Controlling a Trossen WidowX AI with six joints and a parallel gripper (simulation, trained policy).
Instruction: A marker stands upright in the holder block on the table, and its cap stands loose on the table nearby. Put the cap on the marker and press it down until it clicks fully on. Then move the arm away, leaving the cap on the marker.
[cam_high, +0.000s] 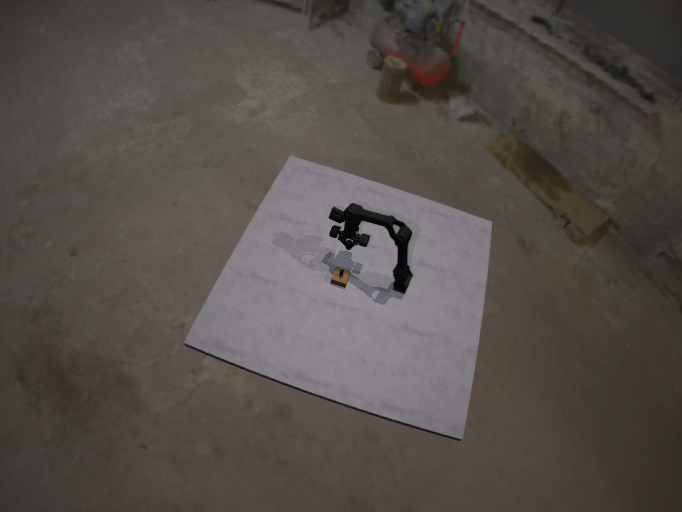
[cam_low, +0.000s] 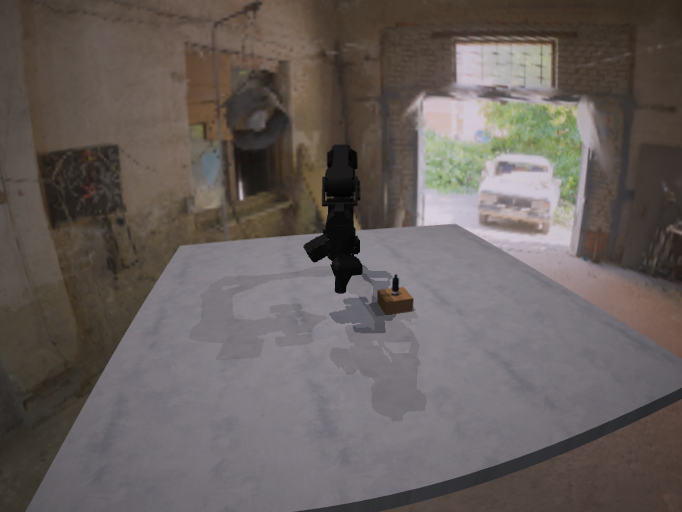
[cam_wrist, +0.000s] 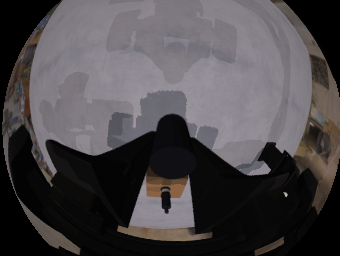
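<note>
My gripper tip is now 140 mm to the right of the brown holder block, 70 mm above it and 10 mm past it. From my gripper tip the other things lie so: black cap: 10 mm above.
</note>
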